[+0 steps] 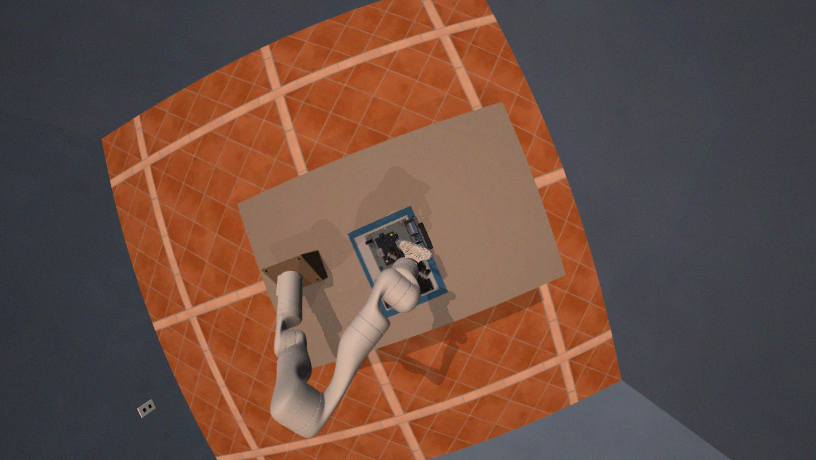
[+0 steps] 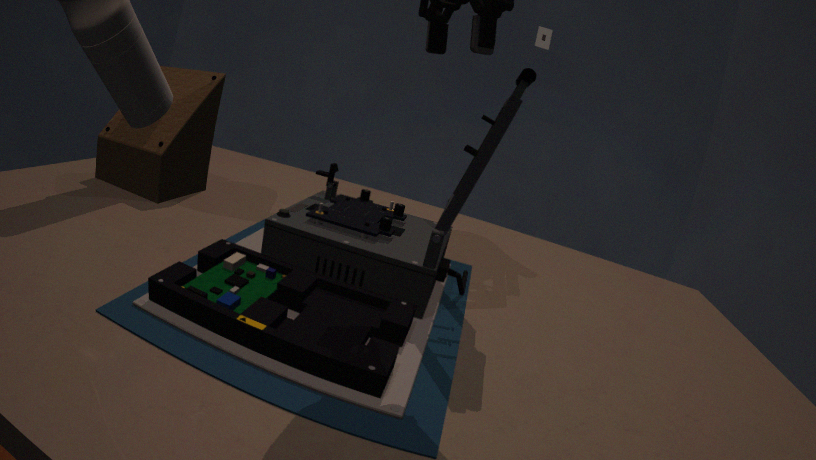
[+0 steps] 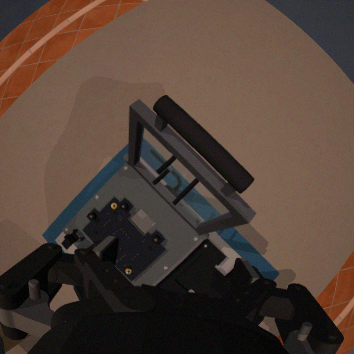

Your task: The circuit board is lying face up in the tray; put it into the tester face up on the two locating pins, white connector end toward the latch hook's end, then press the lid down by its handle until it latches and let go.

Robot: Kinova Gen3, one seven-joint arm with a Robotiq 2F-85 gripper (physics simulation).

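Places are measured from the arm's base along level axes (x right, y ahead, z up), in metres.
Pixels of known places: gripper, fingertip midpoint: [image 2: 456, 53] [image 3: 175, 261]; arm's base, link origin: [image 1: 291, 277] [image 2: 150, 107].
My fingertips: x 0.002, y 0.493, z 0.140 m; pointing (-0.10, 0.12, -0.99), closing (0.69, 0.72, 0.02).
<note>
Ahead of a thing's pixels: the offset from my fingertips to its top centre. "pt": to the spot under its first point. Level surfaces: height alone.
The green circuit board @[dz -0.242, dx +0.147, dy -0.106 m] [image 2: 260, 287] lies face up in the left part of the black tray [image 2: 320, 355] [image 3: 200, 262]. Its white connector @[dz -0.242, dx +0.116, dy -0.135 m] [image 2: 234, 260] is at the far left end. The grey tester @[pt dz -0.236, dx +0.040, dy +0.009 m] [image 2: 394, 285] [image 3: 175, 237] stands behind the tray. Its two locating pins, one [image 2: 320, 209] [image 3: 114, 205] and another [image 2: 392, 206] [image 3: 128, 271], are bare. The latch hook @[pt dz -0.190, dx -0.068, dy -0.139 m] [image 2: 331, 185] [image 3: 74, 240] stands at the end opposite the hinge. The lid [image 2: 485, 145] [image 3: 187, 156] is open, tilted up, with its black handle @[pt dz -0.004, dx -0.015, dy +0.072 m] [image 2: 526, 76] [image 3: 202, 142] [image 1: 425, 235] on top. My gripper [image 2: 460, 45] [image 3: 175, 261] is open and empty, high above the tester.
Tray and tester stand on a white plate @[pt dz -0.263, dx +0.175, dy +0.074 m] [image 2: 394, 400] over a blue mat @[dz -0.267 m] [image 2: 422, 434] [image 1: 361, 229]. A wooden block [image 2: 137, 168] [image 1: 305, 265] bears the arm's base on the table @[dz -0.269 m] [image 1: 485, 188]. A bent black bar @[pt dz -0.247, dx -0.060, dy +0.055 m] [image 2: 461, 281] sticks out below the lid's hinge.
</note>
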